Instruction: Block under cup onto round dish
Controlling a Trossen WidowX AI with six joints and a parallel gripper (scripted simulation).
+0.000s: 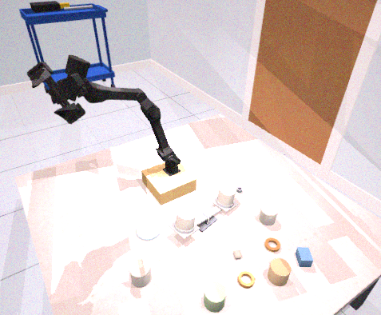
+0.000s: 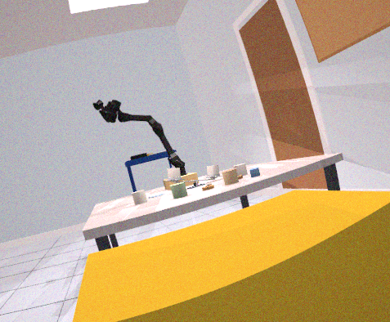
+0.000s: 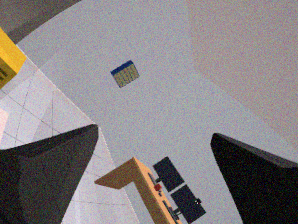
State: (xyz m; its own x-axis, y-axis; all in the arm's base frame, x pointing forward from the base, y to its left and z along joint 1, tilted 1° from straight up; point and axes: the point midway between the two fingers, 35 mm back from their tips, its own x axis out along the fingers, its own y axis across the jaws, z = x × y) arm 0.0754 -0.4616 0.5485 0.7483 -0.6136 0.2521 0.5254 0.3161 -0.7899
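My gripper tip is now 58 cm to the right of the grey block, 58 cm above it and 18 cm short of it. From my gripper tip the other things lie so: dark object: 71 cm to the left, 62 cm below, 15 cm ahead; then blue block: 62 cm to the left, 61 cm below, 57 cm ahead; then round white dish: 62 cm below, 23 cm to the left, 9 cm ahead.
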